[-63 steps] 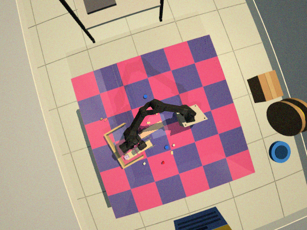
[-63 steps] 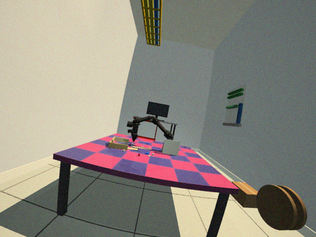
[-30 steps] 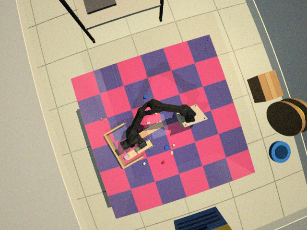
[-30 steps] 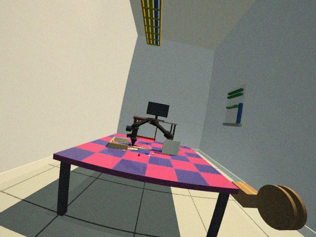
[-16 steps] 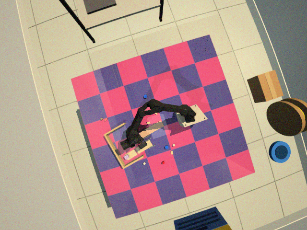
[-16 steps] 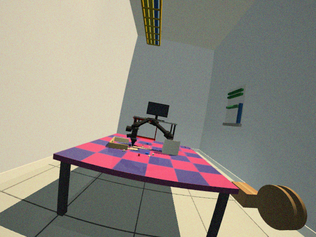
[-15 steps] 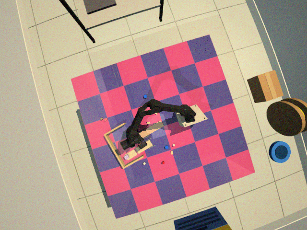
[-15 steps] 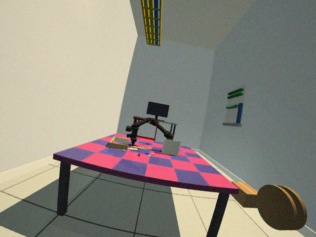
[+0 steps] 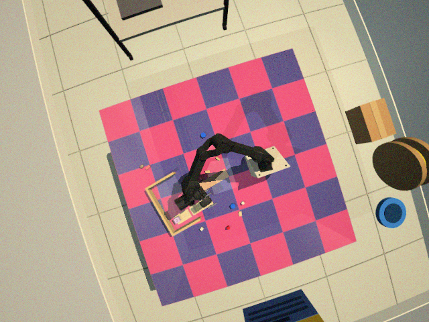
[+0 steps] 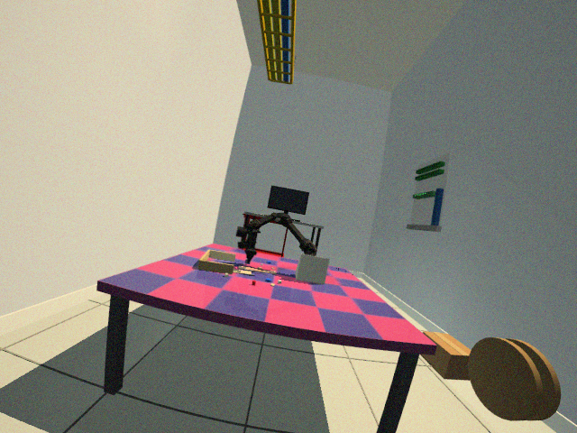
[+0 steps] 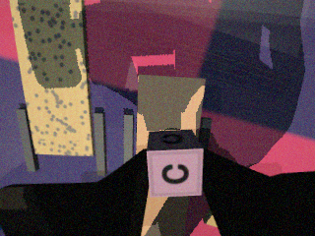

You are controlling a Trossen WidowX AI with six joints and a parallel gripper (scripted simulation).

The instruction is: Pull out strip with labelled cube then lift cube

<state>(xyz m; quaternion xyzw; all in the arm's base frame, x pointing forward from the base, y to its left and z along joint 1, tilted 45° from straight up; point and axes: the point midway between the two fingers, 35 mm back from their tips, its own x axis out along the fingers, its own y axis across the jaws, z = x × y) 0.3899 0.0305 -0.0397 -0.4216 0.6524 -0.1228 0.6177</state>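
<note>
The strip lies 7 cm behind my gripper tip, 4 cm below it and 2 cm to the right of it. Round my gripper tip: red piece: 27 cm to the left, 12 cm behind, 3 cm below.
</note>
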